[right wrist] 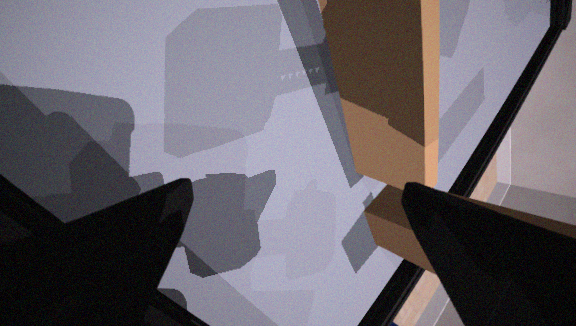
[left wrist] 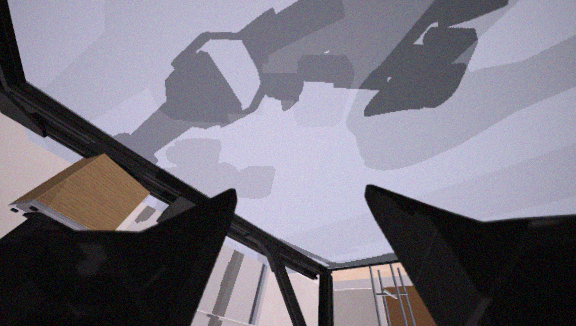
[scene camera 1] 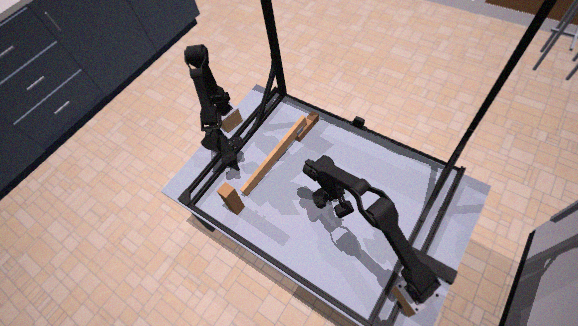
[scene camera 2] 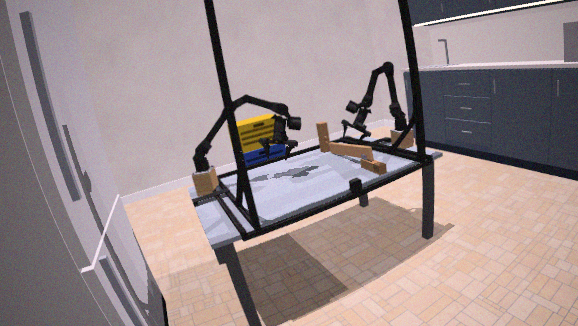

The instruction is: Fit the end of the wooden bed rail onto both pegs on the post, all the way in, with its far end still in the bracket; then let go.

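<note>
The wooden bed rail (scene camera 1: 272, 158) (scene camera 2: 350, 149) (right wrist: 382, 55) runs from beside the upright post (scene camera 1: 231, 199) (scene camera 2: 322, 136) (right wrist: 397, 228) to the wooden bracket (scene camera 1: 308, 128) (scene camera 2: 375, 166). Its near end shows a narrow gap to the post in scene camera 1. No pegs can be made out, and how deep the far end sits in the bracket cannot be told. My right gripper (scene camera 1: 235, 159) (scene camera 2: 355, 133) (right wrist: 299, 190) is open and empty above the table; one finger covers part of the post in its wrist view. My left gripper (scene camera 1: 332, 204) (scene camera 2: 278, 152) (left wrist: 300, 192) is open and empty, well away from the rail.
A black frame (scene camera 1: 327, 280) (scene camera 2: 310, 212) (left wrist: 175, 185) edges the pale table, with tall uprights (scene camera 1: 272, 45) (scene camera 2: 411, 65). Wooden blocks (scene camera 1: 232, 121) (scene camera 2: 205, 182) stand by the arm bases. Yellow (scene camera 2: 252, 135) and blue (scene camera 2: 265, 154) crates stand beyond the table.
</note>
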